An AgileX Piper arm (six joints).
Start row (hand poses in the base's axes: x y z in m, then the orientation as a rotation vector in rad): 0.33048 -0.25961 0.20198 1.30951 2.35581 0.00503
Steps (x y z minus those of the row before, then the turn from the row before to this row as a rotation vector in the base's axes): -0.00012 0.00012 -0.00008 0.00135 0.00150 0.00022; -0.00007 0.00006 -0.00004 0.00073 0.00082 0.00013; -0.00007 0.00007 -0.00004 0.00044 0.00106 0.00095; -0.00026 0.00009 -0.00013 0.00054 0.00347 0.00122; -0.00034 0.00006 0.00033 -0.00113 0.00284 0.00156; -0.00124 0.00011 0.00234 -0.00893 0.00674 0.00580; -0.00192 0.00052 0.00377 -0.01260 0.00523 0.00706; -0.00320 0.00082 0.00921 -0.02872 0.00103 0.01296; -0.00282 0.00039 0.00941 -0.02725 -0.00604 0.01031; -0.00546 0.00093 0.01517 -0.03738 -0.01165 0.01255; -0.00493 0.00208 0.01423 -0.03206 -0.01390 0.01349; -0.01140 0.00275 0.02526 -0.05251 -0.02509 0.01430; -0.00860 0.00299 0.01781 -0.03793 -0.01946 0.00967; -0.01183 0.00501 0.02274 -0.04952 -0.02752 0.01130; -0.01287 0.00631 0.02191 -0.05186 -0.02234 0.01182
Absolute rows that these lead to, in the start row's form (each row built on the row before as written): 0.33036 -0.25949 0.20190 1.31033 2.35760 0.00571; 0.33029 -0.25943 0.20186 1.31076 2.35858 0.00607; 0.33022 -0.25936 0.20182 1.31016 2.36022 0.00618; 0.32996 -0.25927 0.20169 1.31001 2.36408 0.00492; 0.32962 -0.25921 0.20202 1.30849 2.36714 0.00220; 0.32838 -0.25910 0.20436 1.29946 2.37390 -0.01104; 0.32646 -0.25858 0.20813 1.28675 2.37900 -0.02727; 0.32326 -0.25776 0.21734 1.25837 2.37907 -0.05801; 0.32044 -0.25737 0.22675 1.23198 2.37153 -0.08305; 0.31498 -0.25644 0.24192 1.19694 2.35680 -0.11536; 0.31005 -0.25436 0.25615 1.16291 2.34186 -0.13932; 0.29865 -0.25161 0.28141 1.11621 2.31022 -0.17909; 0.29005 -0.24862 0.29922 1.08320 2.28528 -0.20663; 0.27822 -0.24361 0.32196 1.04157 2.24954 -0.24108; 0.26535 -0.23730 0.34387 0.99883 2.21712 -0.27993
